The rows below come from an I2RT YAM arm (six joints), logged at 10 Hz.
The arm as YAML. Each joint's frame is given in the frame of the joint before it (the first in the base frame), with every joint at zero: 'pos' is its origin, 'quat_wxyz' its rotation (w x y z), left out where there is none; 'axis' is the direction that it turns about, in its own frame. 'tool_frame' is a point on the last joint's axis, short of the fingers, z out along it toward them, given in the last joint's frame.
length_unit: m
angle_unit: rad
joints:
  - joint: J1
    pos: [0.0, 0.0, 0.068]
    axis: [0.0, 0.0, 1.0]
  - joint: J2
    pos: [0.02, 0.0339, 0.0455]
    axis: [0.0, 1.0, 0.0]
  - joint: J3
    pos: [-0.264, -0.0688, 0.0]
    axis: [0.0, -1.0, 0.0]
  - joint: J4
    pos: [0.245, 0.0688, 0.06]
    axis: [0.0, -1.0, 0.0]
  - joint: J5
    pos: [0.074, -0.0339, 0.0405]
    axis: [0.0, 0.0, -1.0]
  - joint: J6
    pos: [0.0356, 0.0, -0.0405]
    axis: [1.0, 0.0, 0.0]
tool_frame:
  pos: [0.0, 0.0, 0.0]
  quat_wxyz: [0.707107, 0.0, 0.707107, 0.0]
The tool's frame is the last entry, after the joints.
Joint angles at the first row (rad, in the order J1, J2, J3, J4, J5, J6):
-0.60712, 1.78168, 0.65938, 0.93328, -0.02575, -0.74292
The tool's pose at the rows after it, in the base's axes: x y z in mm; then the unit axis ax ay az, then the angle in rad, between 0 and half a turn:
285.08 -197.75 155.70 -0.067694 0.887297 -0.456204 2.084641
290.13 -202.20 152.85 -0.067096 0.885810 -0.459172 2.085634
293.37 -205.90 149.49 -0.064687 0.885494 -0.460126 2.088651
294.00 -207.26 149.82 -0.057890 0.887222 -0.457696 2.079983
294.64 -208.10 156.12 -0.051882 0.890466 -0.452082 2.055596
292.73 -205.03 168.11 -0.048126 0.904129 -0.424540 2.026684
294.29 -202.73 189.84 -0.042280 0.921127 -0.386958 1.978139
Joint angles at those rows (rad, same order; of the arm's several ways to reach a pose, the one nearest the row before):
-0.60863, 1.79771, 0.67274, 0.94281, -0.02116, -0.74330
-0.61056, 1.82936, 0.69677, 0.95387, -0.01890, -0.74598
-0.61361, 1.85529, 0.71354, 0.96226, -0.01660, -0.74559
-0.61588, 1.85872, 0.71888, 0.96303, -0.01849, -0.73071
-0.61819, 1.84234, 0.72805, 0.94701, -0.03300, -0.70669
-0.61819, 1.78664, 0.73224, 0.87224, -0.07230, -0.66434
-0.61590, 1.71722, 0.76812, 0.75932, -0.12761, -0.60216

